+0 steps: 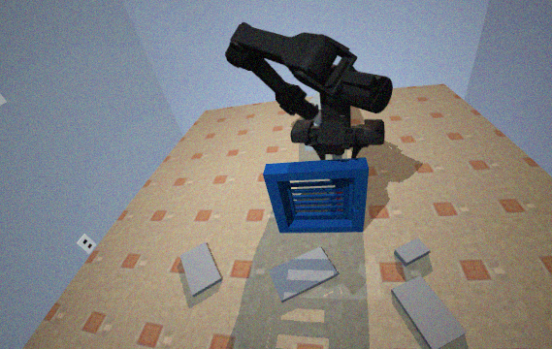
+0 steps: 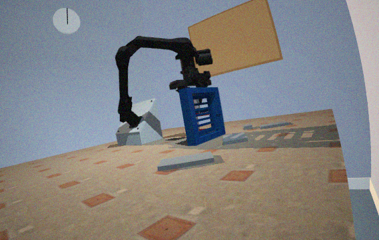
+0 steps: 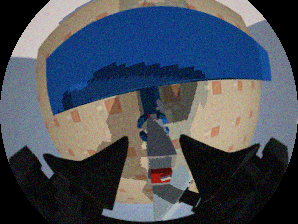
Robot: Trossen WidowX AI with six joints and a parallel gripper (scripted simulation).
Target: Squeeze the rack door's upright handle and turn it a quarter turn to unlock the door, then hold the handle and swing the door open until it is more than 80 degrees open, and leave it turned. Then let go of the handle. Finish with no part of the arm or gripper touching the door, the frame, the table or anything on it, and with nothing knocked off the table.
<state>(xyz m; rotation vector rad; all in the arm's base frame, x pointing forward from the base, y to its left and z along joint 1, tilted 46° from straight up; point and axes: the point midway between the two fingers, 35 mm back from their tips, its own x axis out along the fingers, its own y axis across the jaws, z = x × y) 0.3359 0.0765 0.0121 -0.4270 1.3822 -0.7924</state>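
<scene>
Right now the red handle is 10 mm to the right of my gripper tip and 20 mm below it.
</scene>
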